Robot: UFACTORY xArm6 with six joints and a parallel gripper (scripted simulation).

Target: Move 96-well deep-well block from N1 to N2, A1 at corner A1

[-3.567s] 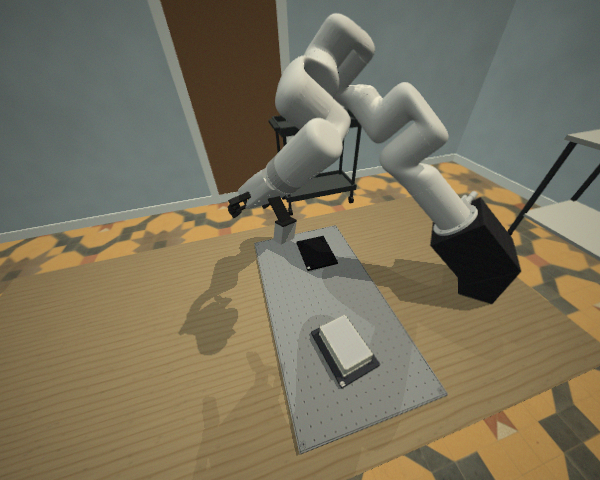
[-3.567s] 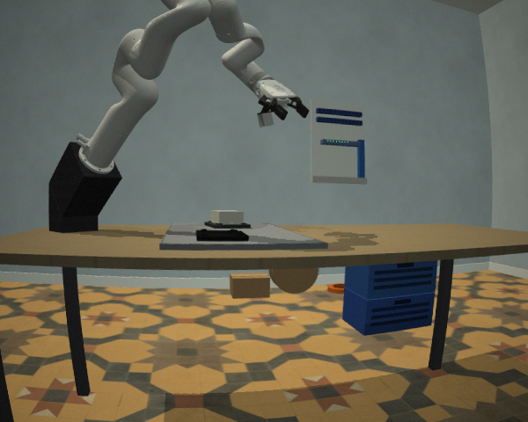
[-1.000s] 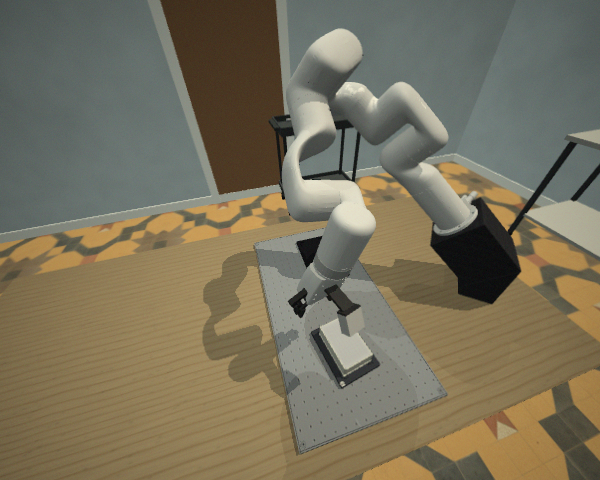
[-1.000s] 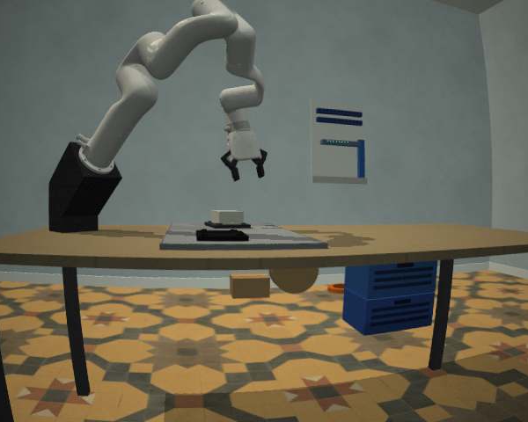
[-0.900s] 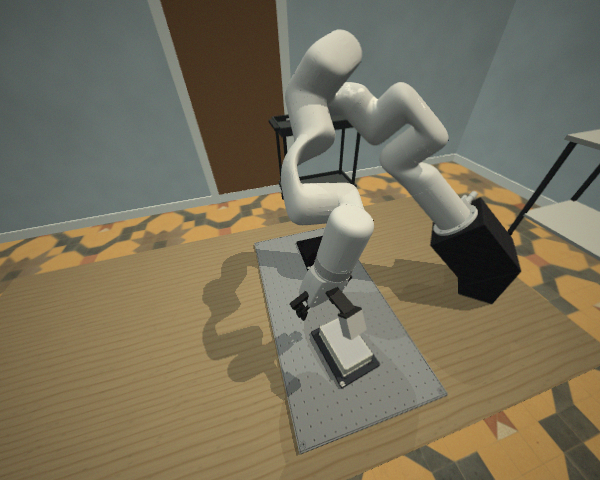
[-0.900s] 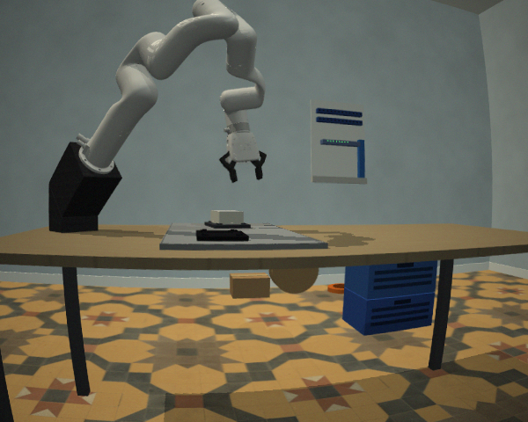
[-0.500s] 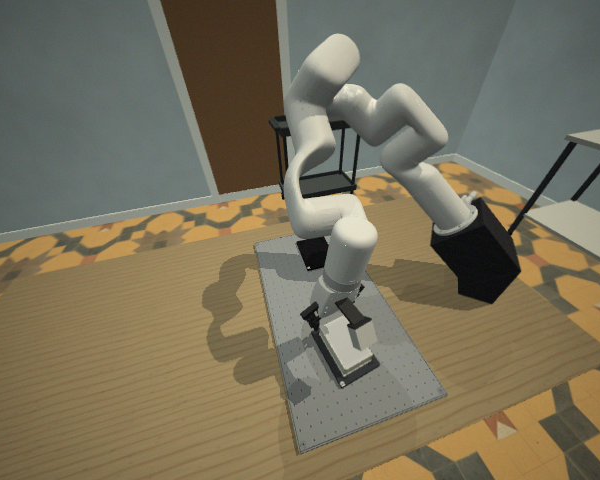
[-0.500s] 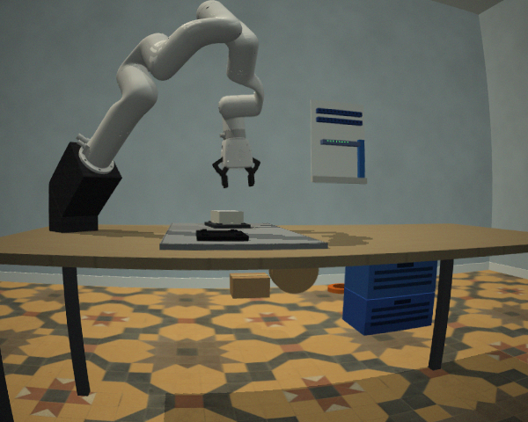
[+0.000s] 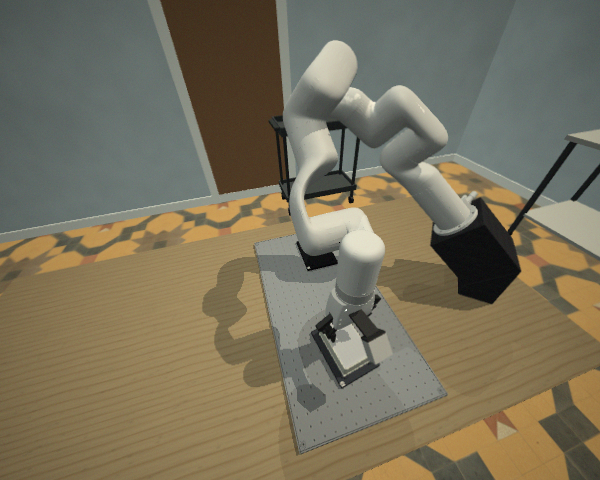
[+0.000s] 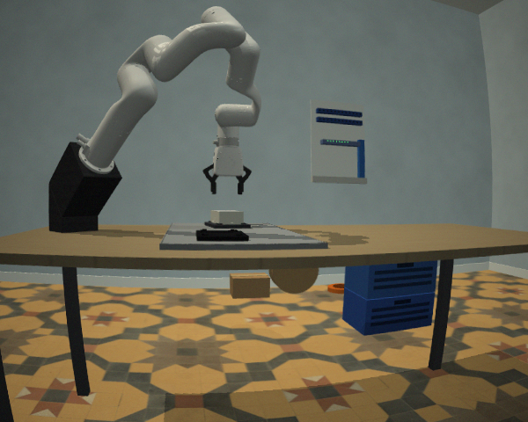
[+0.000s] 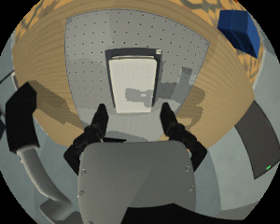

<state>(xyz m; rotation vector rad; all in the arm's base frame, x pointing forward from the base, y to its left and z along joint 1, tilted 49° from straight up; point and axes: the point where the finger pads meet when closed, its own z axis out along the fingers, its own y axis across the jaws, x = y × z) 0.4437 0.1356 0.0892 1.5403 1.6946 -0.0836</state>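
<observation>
My gripper is now 9 cm above the white deep-well block. From my hand the other things lie so: white corner mark: 8 cm behind, 29 cm to the right, 11 cm below; black plate nest N1: 11 cm below; black plate nest N2: 15 cm behind, 35 cm to the right, 11 cm below.
</observation>
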